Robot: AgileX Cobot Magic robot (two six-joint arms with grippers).
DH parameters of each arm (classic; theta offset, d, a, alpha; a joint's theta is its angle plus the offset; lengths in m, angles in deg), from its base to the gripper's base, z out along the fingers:
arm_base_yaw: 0 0.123 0 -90
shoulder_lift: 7.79 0 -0.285 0
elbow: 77.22 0 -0.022 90
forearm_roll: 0 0.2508 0 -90
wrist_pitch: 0 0 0.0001 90
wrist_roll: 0 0.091 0 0
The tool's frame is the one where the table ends.
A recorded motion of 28 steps. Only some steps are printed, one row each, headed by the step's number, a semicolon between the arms.
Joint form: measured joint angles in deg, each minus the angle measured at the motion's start. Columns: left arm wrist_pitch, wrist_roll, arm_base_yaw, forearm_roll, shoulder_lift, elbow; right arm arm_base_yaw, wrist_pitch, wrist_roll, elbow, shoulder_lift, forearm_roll.
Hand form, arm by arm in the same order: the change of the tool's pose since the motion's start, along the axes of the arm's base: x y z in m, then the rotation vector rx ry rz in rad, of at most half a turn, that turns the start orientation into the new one. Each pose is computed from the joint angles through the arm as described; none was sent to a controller.
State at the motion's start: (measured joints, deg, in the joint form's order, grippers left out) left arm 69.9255 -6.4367 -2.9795 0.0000 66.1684 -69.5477; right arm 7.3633 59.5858 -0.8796 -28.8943 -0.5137 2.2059
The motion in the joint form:
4: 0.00 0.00 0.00 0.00 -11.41 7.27; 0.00 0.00 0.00 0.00 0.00 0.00
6: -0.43 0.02 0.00 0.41 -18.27 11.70; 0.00 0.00 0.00 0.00 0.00 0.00
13: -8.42 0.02 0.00 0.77 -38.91 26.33; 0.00 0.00 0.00 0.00 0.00 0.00
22: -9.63 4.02 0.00 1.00 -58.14 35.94; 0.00 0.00 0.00 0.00 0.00 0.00
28: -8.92 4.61 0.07 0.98 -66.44 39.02; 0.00 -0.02 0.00 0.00 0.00 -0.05
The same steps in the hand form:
4: -0.0517 0.0027 -0.0001 -0.0038 -0.0722 0.0000; 0.0000 0.0000 0.0000 0.0000 0.0000 0.0000
6: -0.0806 0.0048 -0.0050 0.0008 -0.1224 0.0011; 0.0000 0.0000 0.0000 0.0000 0.0000 0.0000
13: -0.1471 0.0087 -0.0375 -0.0056 -0.3667 0.0022; 0.0000 0.0000 0.0000 0.0000 0.0000 0.0000
22: -0.1996 0.0118 -0.0731 0.0379 -0.5574 -0.0463; 0.0000 0.0000 0.0000 0.0000 0.0000 0.0000
28: -0.2188 0.0127 -0.0892 0.0434 -0.6363 -0.0498; 0.0000 -0.0001 0.0000 -0.0007 -0.0004 -0.0005

